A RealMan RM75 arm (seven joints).
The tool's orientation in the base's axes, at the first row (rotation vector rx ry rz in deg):
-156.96, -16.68, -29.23
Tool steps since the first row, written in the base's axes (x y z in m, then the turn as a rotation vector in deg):
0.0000, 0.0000, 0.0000, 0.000, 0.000, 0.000
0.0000, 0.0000, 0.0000, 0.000, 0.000, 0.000
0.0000, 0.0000, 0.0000, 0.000, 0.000, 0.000
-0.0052, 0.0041, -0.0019, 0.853, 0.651, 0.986
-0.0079, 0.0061, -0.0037, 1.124, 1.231, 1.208
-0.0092, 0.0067, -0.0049, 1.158, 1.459, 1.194
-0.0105, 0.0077, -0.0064, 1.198, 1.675, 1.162
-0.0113, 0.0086, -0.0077, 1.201, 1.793, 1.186
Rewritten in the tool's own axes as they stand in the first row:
0.0000, 0.0000, 0.0000, 0.000, 0.000, 0.000
0.0000, 0.0000, 0.0000, 0.000, 0.000, 0.000
0.0000, 0.0000, 0.0000, 0.000, 0.000, 0.000
-0.0049, -0.0046, 0.0015, 1.244, -0.665, -0.364
-0.0078, -0.0066, 0.0030, 1.656, -1.194, -0.265
-0.0094, -0.0071, 0.0039, 1.713, -1.391, -0.159
-0.0110, -0.0080, 0.0051, 1.767, -1.571, -0.040
-0.0121, -0.0086, 0.0064, 1.795, -1.686, -0.018

